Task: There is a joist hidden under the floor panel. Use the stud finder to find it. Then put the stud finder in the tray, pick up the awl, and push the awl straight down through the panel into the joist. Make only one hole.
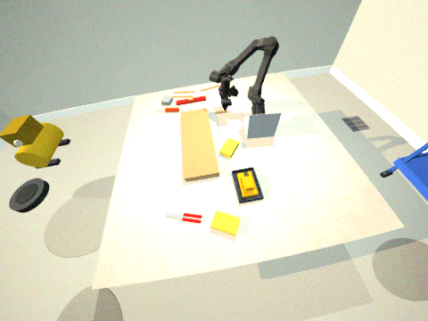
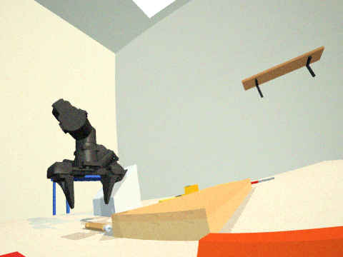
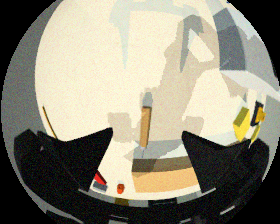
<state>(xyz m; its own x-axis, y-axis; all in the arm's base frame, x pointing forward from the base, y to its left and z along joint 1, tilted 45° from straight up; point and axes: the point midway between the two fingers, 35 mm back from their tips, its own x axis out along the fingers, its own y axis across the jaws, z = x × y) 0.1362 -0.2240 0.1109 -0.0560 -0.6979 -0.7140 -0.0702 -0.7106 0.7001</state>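
The awl is 50 mm ahead of my gripper tip, 10 mm to the right of it and 50 mm below it. From my gripper tip the other things lie so: yellow stud finder (10 mm ahead, 550 mm to the left); red level (220 mm ahead, 200 mm to the right, 40 mm below); grey block (410 mm ahead, 240 mm to the right, 40 mm below).
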